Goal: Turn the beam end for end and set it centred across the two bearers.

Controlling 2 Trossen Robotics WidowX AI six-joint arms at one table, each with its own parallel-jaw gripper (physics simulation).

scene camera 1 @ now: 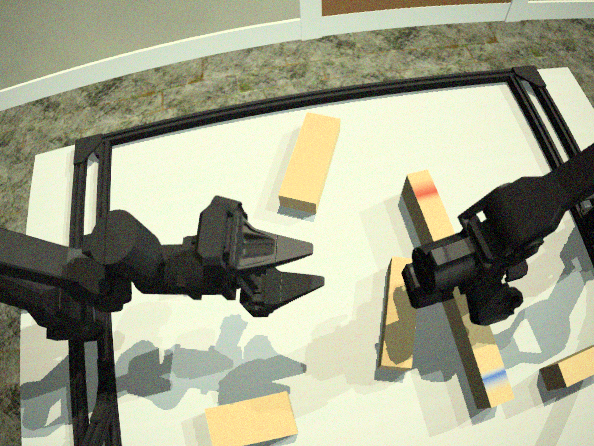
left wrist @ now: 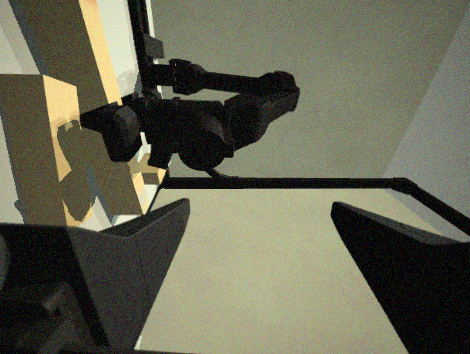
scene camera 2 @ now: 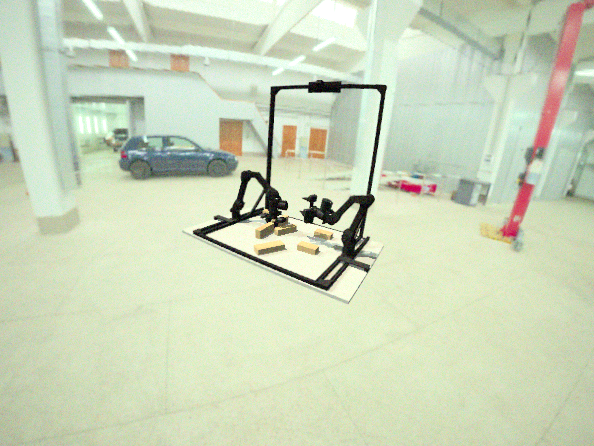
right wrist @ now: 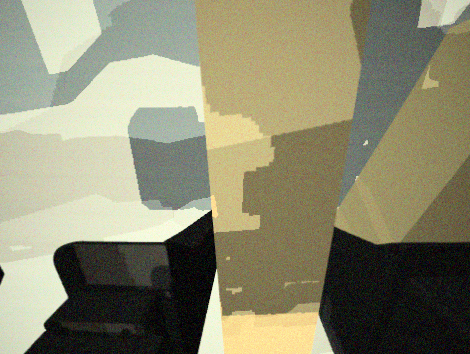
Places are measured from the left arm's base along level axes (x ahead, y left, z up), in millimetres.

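Pixels of known places: left gripper, fingertip midpoint: [scene camera 1: 319,266] [left wrist: 260,206] [scene camera 2: 300,204]; right gripper, fingertip midpoint: [scene camera 1: 450,288] [left wrist: 82,116] [scene camera 2: 272,229]; left arm's base, origin of the base link: [scene camera 1: 87,322] [scene camera 2: 347,254]; right arm's base, origin of the base link: [left wrist: 151,74] [scene camera 2: 235,218].
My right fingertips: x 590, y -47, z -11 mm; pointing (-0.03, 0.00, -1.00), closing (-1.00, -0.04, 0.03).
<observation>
Ahead of a thing's pixels: the offset from my right fingertips to its top centre. "spot": to the spot under its first point.
The long wooden beam @(dx +1, dy -4, dz +55 mm) [scene camera 1: 477,345] [right wrist: 280,175] [left wrist: 60,40] lies diagonally at the right in scene camera 1, red band @(spot: dx -9, dy +149, dz +55 mm) [scene camera 1: 426,191] at its upper end, blue band @(spot: dx +12, dy -155, dz +55 mm) [scene camera 1: 495,376] at its lower end. My right gripper [scene camera 1: 446,296] [right wrist: 253,211] is shut on the beam's middle; its fingers meet both sides in the right wrist view. My left gripper [scene camera 1: 318,265] [left wrist: 260,206] is open and empty, left of the beam. Shorter plain blocks: one @(dx -95, dy -24, dz +36 mm) [scene camera 1: 400,325] [right wrist: 425,150] close left of the beam, one @(dx -173, dy +269, dz +30 mm) [scene camera 1: 311,160] [scene camera 2: 270,247] at upper middle, one [scene camera 1: 252,419] [scene camera 2: 308,248] at lower left. I cannot tell which are the bearers.
Another block @(dx +171, dy -179, dz +55 mm) [scene camera 1: 577,369] shows partly at the right edge of scene camera 1. A further block @(dx -338, dy -141, dz +30 mm) [scene camera 2: 323,234] lies below the left arm in scene camera 2. A black frame [scene camera 1: 310,98] borders the white table.
</observation>
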